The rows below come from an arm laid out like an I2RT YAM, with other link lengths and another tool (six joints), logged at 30 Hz.
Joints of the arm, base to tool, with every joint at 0 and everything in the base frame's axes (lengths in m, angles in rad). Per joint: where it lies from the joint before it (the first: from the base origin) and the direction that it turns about. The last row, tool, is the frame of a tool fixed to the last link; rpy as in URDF.
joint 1: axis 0 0 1 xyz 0 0 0.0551
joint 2: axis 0 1 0 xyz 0.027 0.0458 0.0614
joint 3: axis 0 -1 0 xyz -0.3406 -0.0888 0
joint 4: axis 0 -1 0 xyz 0.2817 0.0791 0.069
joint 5: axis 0 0 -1 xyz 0.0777 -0.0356 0.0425
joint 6: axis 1 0 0 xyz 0.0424 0 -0.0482
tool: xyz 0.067 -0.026 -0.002 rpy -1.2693 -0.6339 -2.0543
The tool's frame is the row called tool.
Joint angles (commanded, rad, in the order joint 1, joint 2, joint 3, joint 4, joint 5, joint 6), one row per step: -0.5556 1.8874 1.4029 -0.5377 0.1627 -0.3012; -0.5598 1.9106 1.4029 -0.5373 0.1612 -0.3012; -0.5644 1.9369 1.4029 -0.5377 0.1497 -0.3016; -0.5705 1.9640 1.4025 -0.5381 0.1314 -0.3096; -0.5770 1.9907 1.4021 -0.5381 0.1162 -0.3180; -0.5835 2.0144 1.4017 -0.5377 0.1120 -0.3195; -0.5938 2.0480 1.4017 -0.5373 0.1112 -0.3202; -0.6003 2.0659 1.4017 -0.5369 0.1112 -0.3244; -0.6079 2.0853 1.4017 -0.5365 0.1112 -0.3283; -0.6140 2.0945 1.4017 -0.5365 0.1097 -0.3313; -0.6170 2.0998 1.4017 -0.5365 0.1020 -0.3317; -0.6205 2.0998 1.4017 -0.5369 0.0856 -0.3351
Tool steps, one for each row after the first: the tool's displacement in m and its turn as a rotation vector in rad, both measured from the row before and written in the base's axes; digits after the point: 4 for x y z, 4 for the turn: 0.0007 -0.0028 -0.0112 0.0132 0.0187 -0.0034; 0.0012 -0.0021 -0.0132 0.0226 0.0174 0.0014; 0.0010 -0.0020 -0.0140 0.0261 0.0178 0.0094; 0.0004 -0.0023 -0.0137 0.0236 0.0182 0.0077; -0.0009 -0.0029 -0.0119 0.0158 0.0182 -0.0034; -0.0024 -0.0047 -0.0165 0.0189 0.0274 -0.0093; -0.0017 -0.0029 -0.0088 0.0088 0.0157 -0.0026; -0.0023 -0.0032 -0.0095 0.0099 0.0168 -0.0040; -0.0018 -0.0024 -0.0046 0.0058 0.0076 -0.0028; -0.0005 -0.0006 -0.0029 0.0089 0.0002 -0.0001; 0.0000 -0.0001 -0.0005 0.0121 -0.0077 0.0051
